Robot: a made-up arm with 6 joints.
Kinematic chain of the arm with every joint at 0, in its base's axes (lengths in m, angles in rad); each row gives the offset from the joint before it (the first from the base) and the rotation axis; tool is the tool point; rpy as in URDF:
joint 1: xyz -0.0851 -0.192 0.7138 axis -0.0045 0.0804 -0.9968
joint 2: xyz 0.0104 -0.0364 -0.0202 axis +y
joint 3: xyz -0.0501 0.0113 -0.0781 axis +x
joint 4: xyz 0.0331 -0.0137 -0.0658 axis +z
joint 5: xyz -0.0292 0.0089 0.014 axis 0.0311 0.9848 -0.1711
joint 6: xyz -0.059 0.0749 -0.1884 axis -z
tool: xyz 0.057 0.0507 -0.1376 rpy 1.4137 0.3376 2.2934
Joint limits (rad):
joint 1: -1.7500..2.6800
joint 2: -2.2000..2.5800
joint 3: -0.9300..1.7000
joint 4: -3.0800..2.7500
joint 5: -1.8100..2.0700
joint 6: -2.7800..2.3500
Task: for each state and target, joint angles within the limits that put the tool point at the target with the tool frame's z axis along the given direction. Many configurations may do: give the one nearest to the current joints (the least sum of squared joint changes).
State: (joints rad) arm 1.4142 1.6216 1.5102 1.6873 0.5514 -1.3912
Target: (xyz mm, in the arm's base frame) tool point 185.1 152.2 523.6 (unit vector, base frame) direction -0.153 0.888 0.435
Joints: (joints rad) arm 1.6885 1.2803 1.6502 2.3720 0.7226 -1.2050
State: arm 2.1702 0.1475 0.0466 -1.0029 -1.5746 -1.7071
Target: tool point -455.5 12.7 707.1 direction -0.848 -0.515 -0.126
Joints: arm 2.6673 -0.6279 -0.2464 -1.5695 -1.6361 -1.2446
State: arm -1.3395 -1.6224 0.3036 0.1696 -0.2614 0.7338
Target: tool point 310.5 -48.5 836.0 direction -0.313 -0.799 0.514
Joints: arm -0.6371 -1.5486 -0.2260 -0.4003 -0.5361 1.2363
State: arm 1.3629 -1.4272 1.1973 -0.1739 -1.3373 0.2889
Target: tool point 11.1 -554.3 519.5 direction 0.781 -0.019 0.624
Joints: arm 1.7335 -0.5796 0.4062 -0.2571 -0.9419 -0.3737
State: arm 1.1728 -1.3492 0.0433 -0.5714 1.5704 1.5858
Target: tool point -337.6 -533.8 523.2 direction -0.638 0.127 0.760
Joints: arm 1.9232 -2.0297 -0.2518 0.2314 0.9947 1.4648
